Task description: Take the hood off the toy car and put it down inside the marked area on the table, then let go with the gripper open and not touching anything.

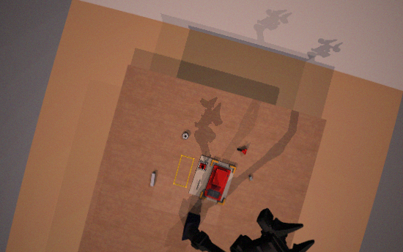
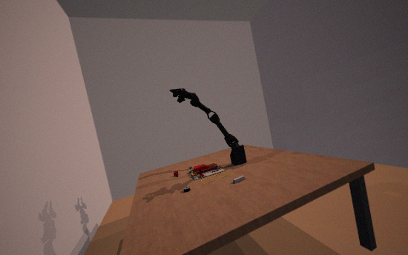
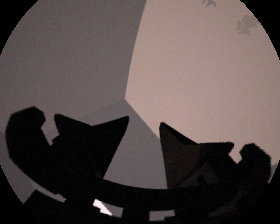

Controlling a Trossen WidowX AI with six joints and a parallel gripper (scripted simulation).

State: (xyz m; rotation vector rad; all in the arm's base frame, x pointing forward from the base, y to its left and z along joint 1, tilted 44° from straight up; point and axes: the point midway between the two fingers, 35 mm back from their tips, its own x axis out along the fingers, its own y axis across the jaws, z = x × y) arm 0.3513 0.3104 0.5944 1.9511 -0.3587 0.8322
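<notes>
Now: gripper tip 71 cm above the red hood, 15 cm to the right of it and 9 cm past it. Round my gripper tip: white bar: 74 cm below, 52 cm to the left, 27 cm behind; round wheel: 74 cm below, 44 cm to the left, 6 cm ahead.
</notes>
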